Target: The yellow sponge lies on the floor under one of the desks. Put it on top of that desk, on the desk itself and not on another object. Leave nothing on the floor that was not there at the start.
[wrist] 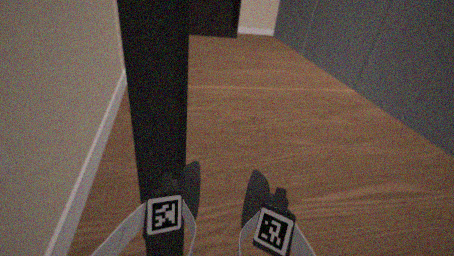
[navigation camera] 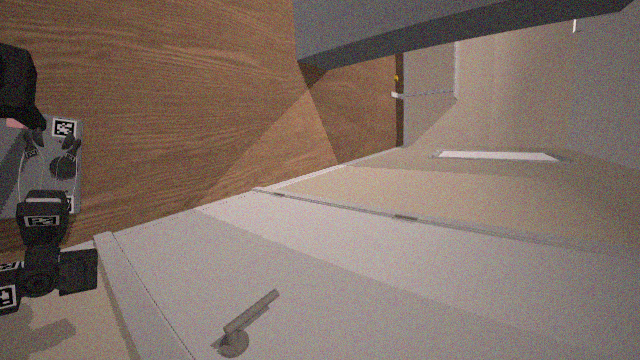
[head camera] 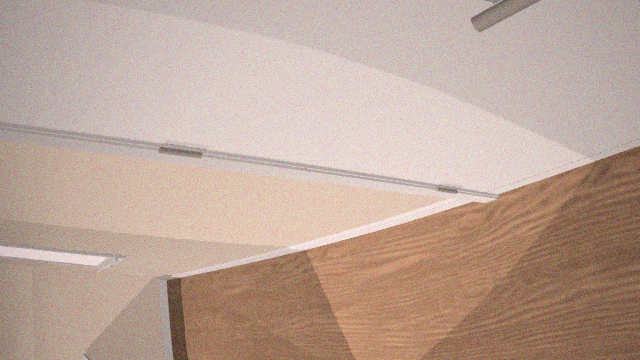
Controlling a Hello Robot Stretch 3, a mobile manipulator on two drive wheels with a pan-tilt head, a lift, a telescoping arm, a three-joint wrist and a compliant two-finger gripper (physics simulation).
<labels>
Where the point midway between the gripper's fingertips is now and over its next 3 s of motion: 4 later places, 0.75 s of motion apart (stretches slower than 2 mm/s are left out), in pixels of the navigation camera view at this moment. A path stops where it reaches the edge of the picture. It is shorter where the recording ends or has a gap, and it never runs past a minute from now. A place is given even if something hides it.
My gripper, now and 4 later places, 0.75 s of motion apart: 55,130; 44,131; 37,132; 68,128; 109,124
</labels>
